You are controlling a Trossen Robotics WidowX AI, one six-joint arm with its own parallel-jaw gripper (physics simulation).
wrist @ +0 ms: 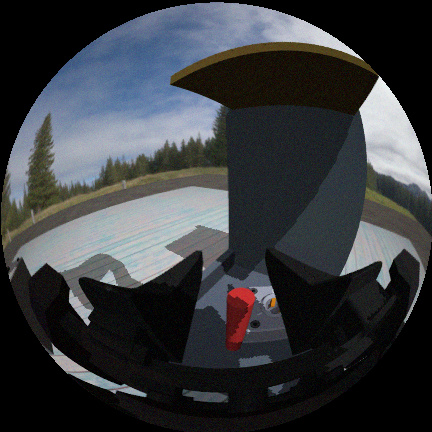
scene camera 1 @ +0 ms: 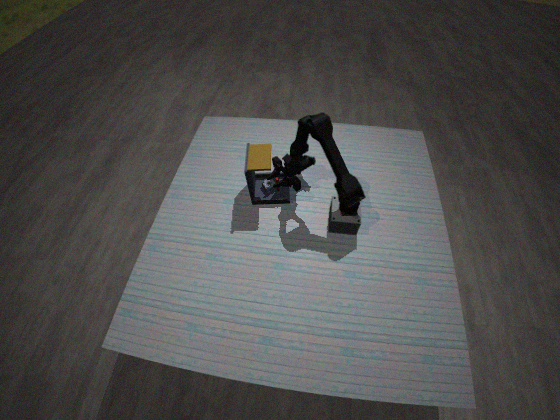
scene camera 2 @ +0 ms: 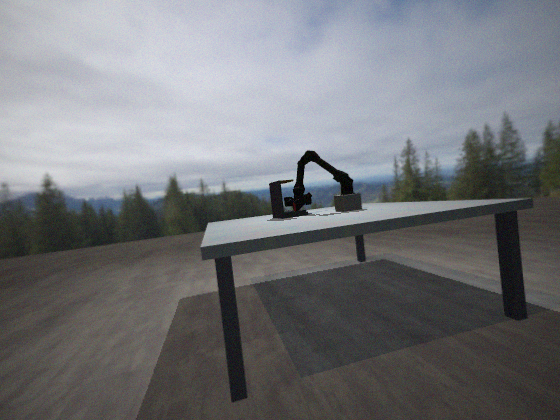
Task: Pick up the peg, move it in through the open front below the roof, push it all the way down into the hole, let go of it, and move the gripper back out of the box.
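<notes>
The red peg appears to stand upright on the dark floor of the box. In the wrist view, the light hole block is just right of the peg, and its round hole has an orange spot inside. The yellow roof is above, on the tall back wall. My gripper is open. Its two dark fingers are on either side of the peg in the wrist view, apart from it. The right finger hides part of the block.
The box's low side rim shows beyond the left finger in the wrist view. The arm's base stands right of the box on the pale striped table. Shadows of arm and box fall across the table.
</notes>
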